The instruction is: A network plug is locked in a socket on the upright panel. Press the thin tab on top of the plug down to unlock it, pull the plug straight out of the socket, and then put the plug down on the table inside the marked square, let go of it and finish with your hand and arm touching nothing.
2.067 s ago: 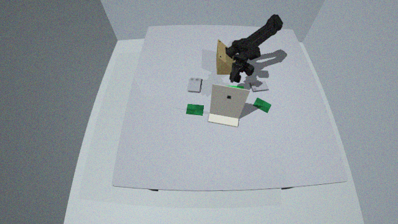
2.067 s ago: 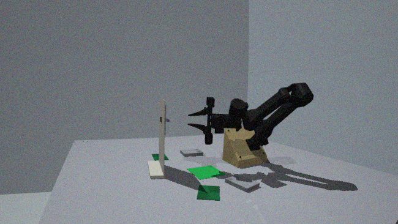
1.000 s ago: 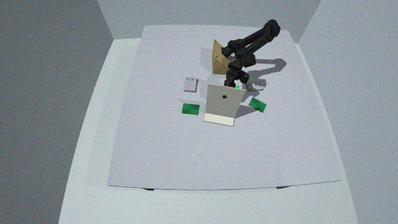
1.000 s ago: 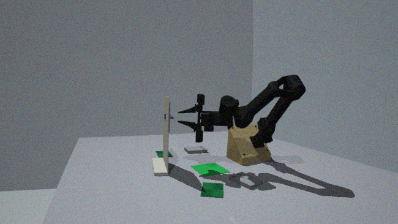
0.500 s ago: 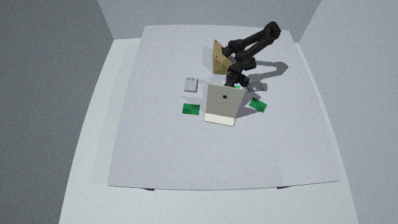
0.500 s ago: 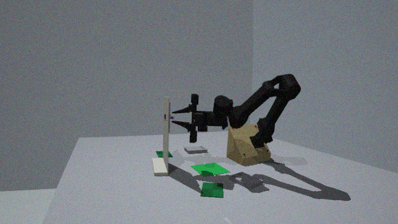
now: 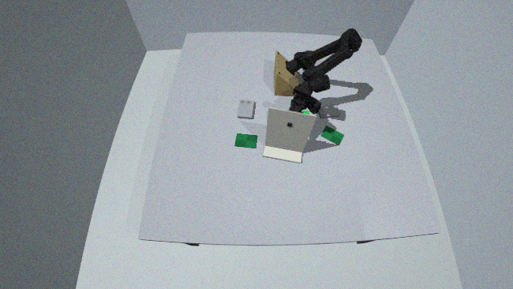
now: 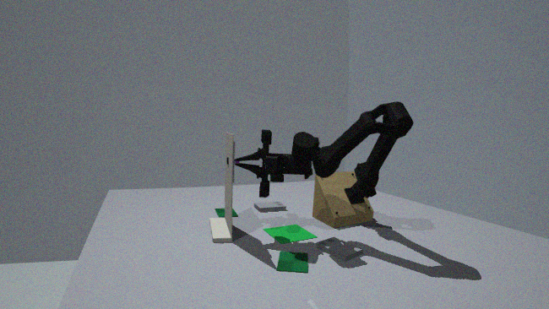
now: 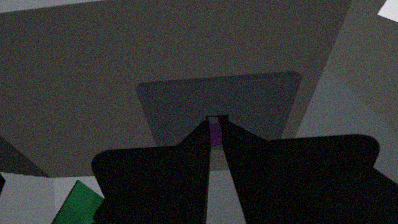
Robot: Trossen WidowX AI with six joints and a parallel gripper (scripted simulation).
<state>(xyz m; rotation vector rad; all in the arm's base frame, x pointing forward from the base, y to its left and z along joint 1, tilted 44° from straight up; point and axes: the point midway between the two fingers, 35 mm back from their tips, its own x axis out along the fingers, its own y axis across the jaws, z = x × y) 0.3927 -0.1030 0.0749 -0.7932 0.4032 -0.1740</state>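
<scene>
Now: gripper tip right at the purple plug. Also, from my gripper tip: upright grey panel (80 mm below, 20 mm ahead, 10 mm to the right); then green marked square (210 mm below, 150 mm behind, 70 mm to the left).
</scene>
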